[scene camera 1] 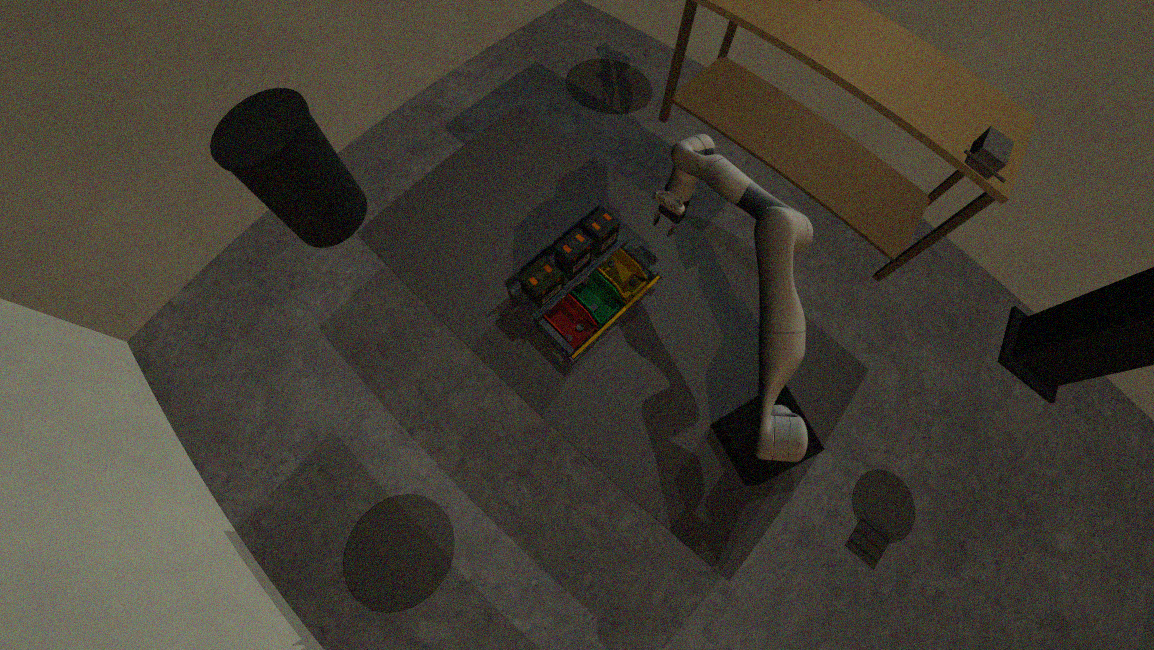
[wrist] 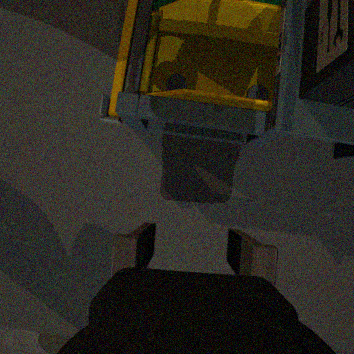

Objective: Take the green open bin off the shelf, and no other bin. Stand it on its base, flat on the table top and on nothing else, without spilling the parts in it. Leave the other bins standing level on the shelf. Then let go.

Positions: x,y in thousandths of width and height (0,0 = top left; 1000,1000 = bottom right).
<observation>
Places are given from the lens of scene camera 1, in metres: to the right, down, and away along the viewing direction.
green open bin (scene camera 1: 519,447): 0.07, -0.11, 1.36
</observation>
